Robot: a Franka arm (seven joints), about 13 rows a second.
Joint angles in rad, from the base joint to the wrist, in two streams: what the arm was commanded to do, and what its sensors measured. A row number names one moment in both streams.
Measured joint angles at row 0:
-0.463 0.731 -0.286 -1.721 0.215 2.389 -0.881
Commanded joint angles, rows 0 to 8:
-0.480 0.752 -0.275 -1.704 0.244 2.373 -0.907
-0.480 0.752 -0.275 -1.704 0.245 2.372 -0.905
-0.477 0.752 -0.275 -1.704 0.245 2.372 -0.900
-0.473 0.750 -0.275 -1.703 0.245 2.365 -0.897
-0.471 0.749 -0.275 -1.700 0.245 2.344 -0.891
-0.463 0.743 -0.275 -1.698 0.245 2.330 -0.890
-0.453 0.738 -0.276 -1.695 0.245 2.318 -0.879
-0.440 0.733 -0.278 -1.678 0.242 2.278 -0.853
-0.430 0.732 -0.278 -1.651 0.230 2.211 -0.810
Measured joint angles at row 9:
-0.452 0.731 -0.279 -1.699 0.215 2.310 -0.867
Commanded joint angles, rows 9 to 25:
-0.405 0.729 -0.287 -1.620 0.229 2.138 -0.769
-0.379 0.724 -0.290 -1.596 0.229 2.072 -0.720
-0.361 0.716 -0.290 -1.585 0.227 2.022 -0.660
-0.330 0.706 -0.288 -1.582 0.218 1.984 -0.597
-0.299 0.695 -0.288 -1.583 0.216 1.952 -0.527
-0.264 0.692 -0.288 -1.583 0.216 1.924 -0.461
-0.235 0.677 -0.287 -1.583 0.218 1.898 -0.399
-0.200 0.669 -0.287 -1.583 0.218 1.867 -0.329
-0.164 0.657 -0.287 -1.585 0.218 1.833 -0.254
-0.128 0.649 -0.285 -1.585 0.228 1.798 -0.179
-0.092 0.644 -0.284 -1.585 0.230 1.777 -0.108
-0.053 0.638 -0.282 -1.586 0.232 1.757 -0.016
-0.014 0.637 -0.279 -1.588 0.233 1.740 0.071
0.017 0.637 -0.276 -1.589 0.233 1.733 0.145
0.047 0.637 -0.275 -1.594 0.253 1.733 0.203
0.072 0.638 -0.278 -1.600 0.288 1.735 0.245
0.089 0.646 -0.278 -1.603 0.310 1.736 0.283
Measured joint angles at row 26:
0.062 0.657 -0.265 -1.580 0.255 1.746 0.206
